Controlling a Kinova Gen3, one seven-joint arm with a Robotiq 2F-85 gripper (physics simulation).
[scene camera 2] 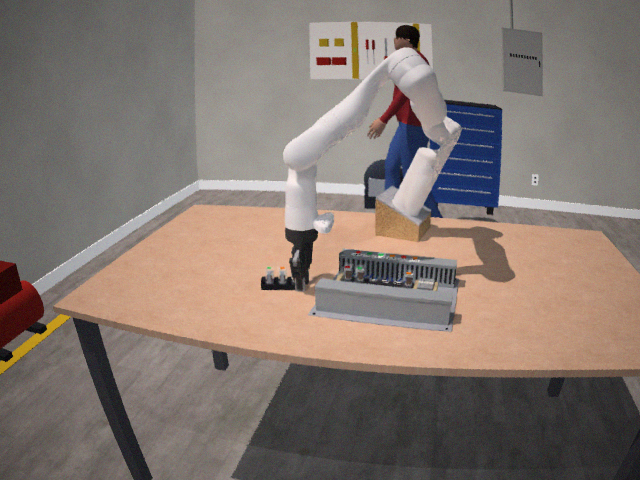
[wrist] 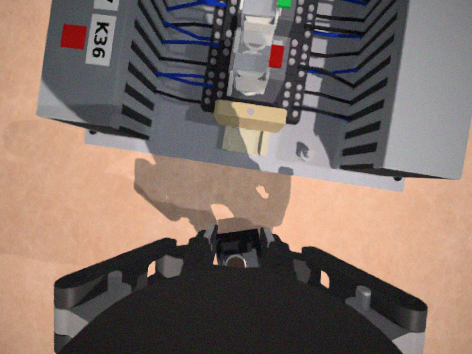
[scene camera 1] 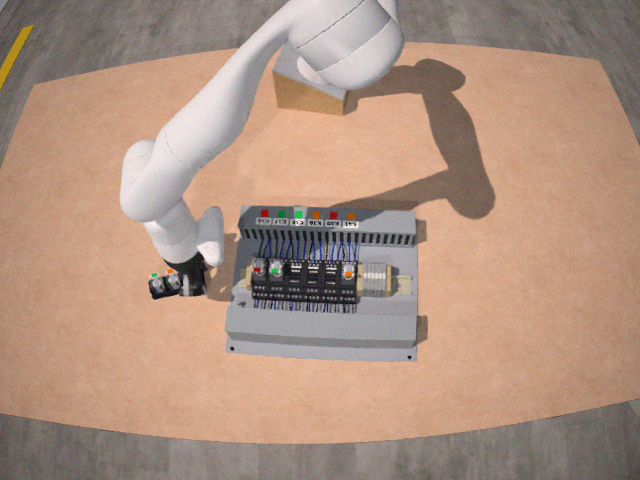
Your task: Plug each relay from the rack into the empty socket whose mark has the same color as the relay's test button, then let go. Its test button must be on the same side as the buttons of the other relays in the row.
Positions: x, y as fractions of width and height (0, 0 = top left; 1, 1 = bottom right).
Scene:
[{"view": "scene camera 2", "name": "my gripper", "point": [0.47, 0.60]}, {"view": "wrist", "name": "my gripper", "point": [0.51, 0.67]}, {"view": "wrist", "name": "black rack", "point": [0.50, 0.69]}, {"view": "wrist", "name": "grey panel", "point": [0.39, 0.37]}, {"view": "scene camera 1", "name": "my gripper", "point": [0.32, 0.58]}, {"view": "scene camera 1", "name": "grey panel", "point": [0.63, 0.54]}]

